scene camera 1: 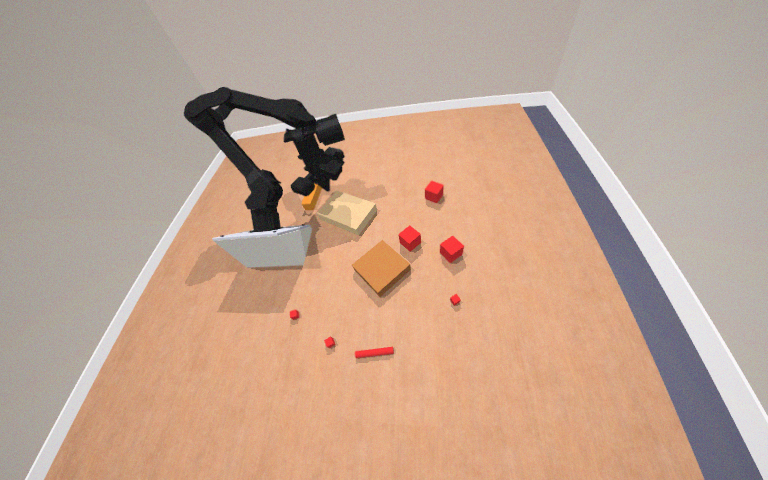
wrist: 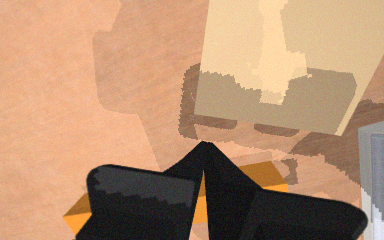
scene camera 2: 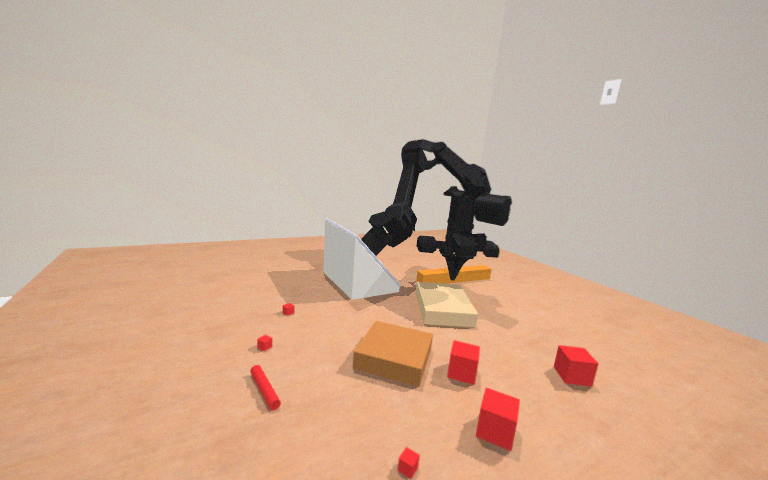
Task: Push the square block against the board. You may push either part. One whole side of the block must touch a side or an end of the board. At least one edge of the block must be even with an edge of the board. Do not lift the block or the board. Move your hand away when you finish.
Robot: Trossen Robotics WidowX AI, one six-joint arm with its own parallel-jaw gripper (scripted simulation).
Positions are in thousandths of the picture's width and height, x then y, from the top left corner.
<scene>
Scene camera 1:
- my gripper: 428, 397
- pale board: 450, 441
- brown square block: 497, 557
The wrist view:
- my gripper: 538, 615
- pale board: 803, 302
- orange bar: 691, 727
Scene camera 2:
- my gripper: 589, 584
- pale board: 574, 634
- brown square block: 514, 734
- orange bar: 626, 568
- red cube: 748, 761
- red cube: 605, 749
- red cube: 649, 870
</scene>
